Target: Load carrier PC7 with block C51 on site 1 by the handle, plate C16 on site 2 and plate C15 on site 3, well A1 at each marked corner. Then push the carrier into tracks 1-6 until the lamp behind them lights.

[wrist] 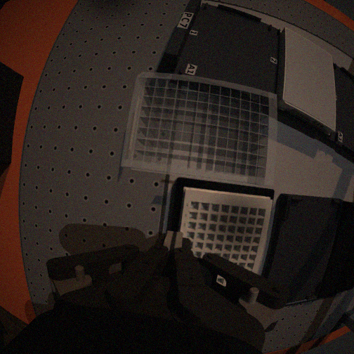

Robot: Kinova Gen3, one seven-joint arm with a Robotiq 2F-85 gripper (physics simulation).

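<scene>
Carrier PC7 (pixel 225 45) shows at the upper right. Its site 1 surface holds no block. A pale flat plate (pixel 310 80) lies on site 2; its code and well A1 cannot be read. Part of site 3 (pixel 346 105) shows at the right edge. A clear block with a grid of square wells (pixel 200 127) stands in front of site 1. A white gridded block (pixel 227 225) sits in a black-rimmed holder in front of that; no code shows on either. My gripper (pixel 174 240) is shut and empty, its tips at the white block's left side, low in the view.
A dark, boxy holder (pixel 305 240) stands to the right of the white block. The perforated grey bench (pixel 82 125) extends to the left, with an orange border (pixel 42 37) beyond it. A black object (pixel 9 117) shows at the far left edge.
</scene>
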